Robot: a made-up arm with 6 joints.
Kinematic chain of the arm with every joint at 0, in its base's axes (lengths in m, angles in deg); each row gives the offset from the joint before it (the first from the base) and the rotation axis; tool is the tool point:
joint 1: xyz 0 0 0.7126 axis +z
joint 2: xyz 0.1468 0 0 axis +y
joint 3: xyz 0 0 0.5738 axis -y
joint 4: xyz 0 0 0.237 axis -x
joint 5: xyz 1.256 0 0 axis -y
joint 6: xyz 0.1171 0 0 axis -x
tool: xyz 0 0 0
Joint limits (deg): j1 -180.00..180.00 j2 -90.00..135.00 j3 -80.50..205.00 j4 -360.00..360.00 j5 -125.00..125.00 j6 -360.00..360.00
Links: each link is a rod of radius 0.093 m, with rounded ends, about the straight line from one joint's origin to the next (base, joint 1, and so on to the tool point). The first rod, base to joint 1, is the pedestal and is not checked.
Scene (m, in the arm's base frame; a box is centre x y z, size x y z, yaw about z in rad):
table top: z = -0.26
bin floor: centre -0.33 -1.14 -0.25 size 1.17 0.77 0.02 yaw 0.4
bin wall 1: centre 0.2 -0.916 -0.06 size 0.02 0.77 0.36 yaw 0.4
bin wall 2: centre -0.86 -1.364 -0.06 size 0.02 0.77 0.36 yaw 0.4
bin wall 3: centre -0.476 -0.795 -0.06 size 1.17 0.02 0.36 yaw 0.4
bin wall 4: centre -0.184 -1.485 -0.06 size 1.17 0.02 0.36 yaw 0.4
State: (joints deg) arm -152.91 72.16 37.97 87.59 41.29 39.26
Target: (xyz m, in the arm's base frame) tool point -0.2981 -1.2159 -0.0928
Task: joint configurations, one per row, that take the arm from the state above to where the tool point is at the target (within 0.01 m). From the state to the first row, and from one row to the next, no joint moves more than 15 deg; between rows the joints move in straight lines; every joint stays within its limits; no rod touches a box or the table.
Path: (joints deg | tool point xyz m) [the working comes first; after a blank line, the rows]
Joints at the target: -108.18 50.54 -19.99 93.70 55.35 39.26
Straight joint move there: touches bin wall 2.

1: -143.41 60.97 31.47 90.42 45.57 38.85 | -1.4993 -1.2172 0.5379
2: -133.91 49.78 24.97 93.25 49.86 38.44 | -1.2470 -1.4242 0.7349
3: -124.40 38.58 18.47 96.08 54.14 38.03 | -0.9540 -1.5604 0.9188
4: -119.00 42.57 5.65 95.29 54.54 38.44 | -0.7559 -1.5596 0.5223
5: -113.59 46.56 -7.17 94.50 54.95 38.85 | -0.5252 -1.4416 0.1760
6: -108.18 50.54 -19.99 93.70 55.35 39.26 | -0.2981 -1.2159 -0.0928

